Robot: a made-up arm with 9 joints. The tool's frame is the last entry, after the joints. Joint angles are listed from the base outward.
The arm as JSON. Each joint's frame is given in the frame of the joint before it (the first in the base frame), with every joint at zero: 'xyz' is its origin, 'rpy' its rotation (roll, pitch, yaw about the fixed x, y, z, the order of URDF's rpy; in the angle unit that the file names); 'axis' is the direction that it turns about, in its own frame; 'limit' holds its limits. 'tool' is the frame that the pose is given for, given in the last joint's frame.
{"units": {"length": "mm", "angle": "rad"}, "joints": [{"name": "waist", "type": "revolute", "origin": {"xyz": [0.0, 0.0, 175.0], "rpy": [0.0, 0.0, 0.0]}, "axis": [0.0, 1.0, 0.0], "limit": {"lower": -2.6, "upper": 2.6}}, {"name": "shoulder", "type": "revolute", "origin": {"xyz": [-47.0, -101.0, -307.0], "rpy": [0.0, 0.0, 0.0]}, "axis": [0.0, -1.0, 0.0], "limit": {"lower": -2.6, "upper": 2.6}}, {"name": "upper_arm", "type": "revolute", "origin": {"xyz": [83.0, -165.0, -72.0], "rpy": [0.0, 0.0, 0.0]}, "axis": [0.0, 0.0, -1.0], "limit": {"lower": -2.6, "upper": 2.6}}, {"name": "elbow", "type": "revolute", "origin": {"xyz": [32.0, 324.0, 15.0], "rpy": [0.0, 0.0, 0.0]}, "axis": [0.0, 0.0, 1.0], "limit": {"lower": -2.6, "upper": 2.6}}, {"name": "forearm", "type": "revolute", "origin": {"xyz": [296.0, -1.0, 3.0], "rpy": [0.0, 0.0, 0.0]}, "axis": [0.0, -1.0, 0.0], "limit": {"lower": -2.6, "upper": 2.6}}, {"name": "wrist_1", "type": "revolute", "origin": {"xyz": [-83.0, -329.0, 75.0], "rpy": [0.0, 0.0, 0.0]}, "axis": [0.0, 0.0, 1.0], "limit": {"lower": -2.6, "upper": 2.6}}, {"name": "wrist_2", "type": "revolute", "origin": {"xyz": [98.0, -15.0, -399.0], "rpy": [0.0, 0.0, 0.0]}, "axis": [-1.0, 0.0, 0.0], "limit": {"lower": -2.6, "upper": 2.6}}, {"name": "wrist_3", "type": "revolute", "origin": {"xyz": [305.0, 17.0, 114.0], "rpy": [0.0, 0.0, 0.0]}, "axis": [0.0, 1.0, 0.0], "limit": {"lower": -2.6, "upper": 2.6}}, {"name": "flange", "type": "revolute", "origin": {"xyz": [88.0, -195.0, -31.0], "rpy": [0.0, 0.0, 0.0]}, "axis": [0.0, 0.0, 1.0], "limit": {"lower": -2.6, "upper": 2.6}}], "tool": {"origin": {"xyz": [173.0, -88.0, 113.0], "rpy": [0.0, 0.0, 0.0]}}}
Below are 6 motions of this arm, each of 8 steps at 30 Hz.
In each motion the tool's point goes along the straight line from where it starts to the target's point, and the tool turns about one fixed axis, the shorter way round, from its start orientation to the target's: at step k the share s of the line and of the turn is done. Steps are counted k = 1, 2, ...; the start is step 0. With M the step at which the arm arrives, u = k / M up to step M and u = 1 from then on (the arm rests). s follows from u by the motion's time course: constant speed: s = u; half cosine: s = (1 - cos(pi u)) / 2; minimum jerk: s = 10 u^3 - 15 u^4 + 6 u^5.
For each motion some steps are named. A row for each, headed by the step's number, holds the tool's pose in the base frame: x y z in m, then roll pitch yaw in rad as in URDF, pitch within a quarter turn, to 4 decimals.
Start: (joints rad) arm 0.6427 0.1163 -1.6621 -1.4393 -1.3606 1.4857 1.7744 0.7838 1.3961
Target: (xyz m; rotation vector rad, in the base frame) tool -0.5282 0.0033 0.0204 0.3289 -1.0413 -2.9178
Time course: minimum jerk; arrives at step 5
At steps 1, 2, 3, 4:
1: -0.5315 0.0016 0.0534 0.7550 0.0299 -3.0463
2: -0.5306 0.0020 0.0443 0.7385 0.0740 -3.0449
3: -0.5293 0.0027 0.0315 0.7152 0.1361 -3.0441
4: -0.5284 0.0032 0.0224 0.6986 0.1803 -3.0445

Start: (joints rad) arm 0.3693 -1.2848 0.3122 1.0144 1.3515 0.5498 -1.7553 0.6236 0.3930
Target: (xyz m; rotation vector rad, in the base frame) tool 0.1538 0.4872 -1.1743 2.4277 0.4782 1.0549
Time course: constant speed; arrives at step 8
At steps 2, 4, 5, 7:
2: 0.1030 0.6025 -1.0473 2.5713 -0.7970 0.5907
4: 0.1200 0.5640 -1.0896 2.5200 -0.7442 0.6092
5: 0.1284 0.5448 -1.1108 2.4958 -0.7176 0.6168
7: 0.1453 0.5064 -1.1531 2.4496 -0.6640 0.6290

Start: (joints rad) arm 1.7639 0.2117 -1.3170 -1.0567 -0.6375 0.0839 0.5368 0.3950 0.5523
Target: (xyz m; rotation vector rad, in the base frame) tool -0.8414 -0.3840 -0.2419 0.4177 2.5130 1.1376
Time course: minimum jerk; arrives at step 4
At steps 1, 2, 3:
1: -0.8416 -0.3509 -0.2709 2.2156 0.2008 2.7116
2: -0.8415 -0.3655 -0.2581 2.2308 0.1974 2.7152
3: -0.8414 -0.3802 -0.2453 2.2460 0.1940 2.7188

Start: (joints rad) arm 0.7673 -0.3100 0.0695 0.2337 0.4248 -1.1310 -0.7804 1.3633 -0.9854
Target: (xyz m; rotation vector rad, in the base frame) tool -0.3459 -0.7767 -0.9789 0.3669 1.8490 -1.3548
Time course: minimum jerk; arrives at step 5
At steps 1, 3, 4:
1: -0.4656 -0.7792 -0.9211 -1.8388 0.7905 -2.9260
3: -0.3862 -0.7775 -0.9594 -1.7699 0.8173 -2.8552
4: -0.3533 -0.7769 -0.9753 -1.7400 0.8274 -2.8245

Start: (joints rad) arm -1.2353 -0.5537 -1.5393 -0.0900 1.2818 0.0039 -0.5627 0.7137 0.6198
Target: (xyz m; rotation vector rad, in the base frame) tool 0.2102 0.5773 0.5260 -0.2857 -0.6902 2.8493
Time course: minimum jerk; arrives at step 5
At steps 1, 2, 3, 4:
1: 0.2766 0.5697 0.5371 -0.5541 0.0445 2.7381
2: 0.2583 0.5718 0.5341 -0.5387 0.0720 2.7829
3: 0.2326 0.5747 0.5298 -0.5149 0.1094 2.8470
4: 0.2143 0.5768 0.5267 -0.4964 0.1351 2.8932

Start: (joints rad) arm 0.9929 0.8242 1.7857 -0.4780 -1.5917 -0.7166 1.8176 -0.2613 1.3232
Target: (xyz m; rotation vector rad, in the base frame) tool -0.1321 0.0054 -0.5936 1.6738 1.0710 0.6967
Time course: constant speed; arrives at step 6
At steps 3, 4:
3: -0.2447 0.0187 -0.5524 2.0386 0.0765 1.1440
4: -0.2072 0.0143 -0.5661 1.9998 0.0649 1.1323

